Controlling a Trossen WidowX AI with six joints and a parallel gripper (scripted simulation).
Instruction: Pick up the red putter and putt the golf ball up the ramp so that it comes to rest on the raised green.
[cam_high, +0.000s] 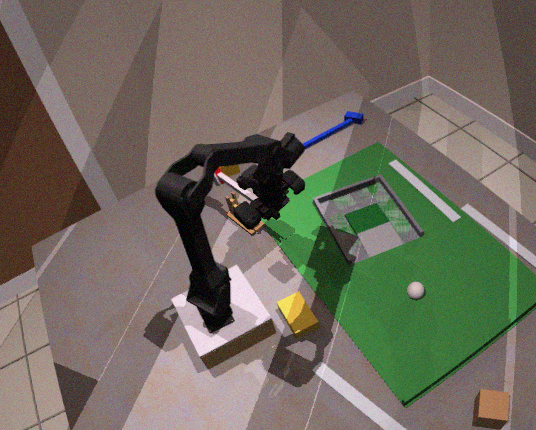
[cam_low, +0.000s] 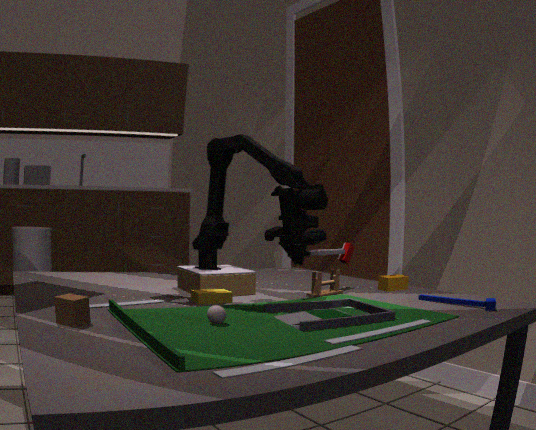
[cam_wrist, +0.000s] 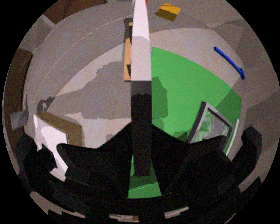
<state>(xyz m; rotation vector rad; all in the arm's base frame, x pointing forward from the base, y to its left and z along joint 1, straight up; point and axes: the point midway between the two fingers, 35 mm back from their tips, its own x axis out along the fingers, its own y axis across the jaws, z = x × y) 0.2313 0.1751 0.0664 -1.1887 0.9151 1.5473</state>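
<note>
The red putter is 30 mm behind my gripper tip, 110 mm to the left of it and 20 mm above it. The rest, counted from my gripper tip: orange block 10 mm ahead, 380 mm to the left, 80 mm below; green mat 250 mm ahead, 180 mm to the right, 100 mm below; wooden stand 40 mm behind, 130 mm to the left, 70 mm below.
</note>
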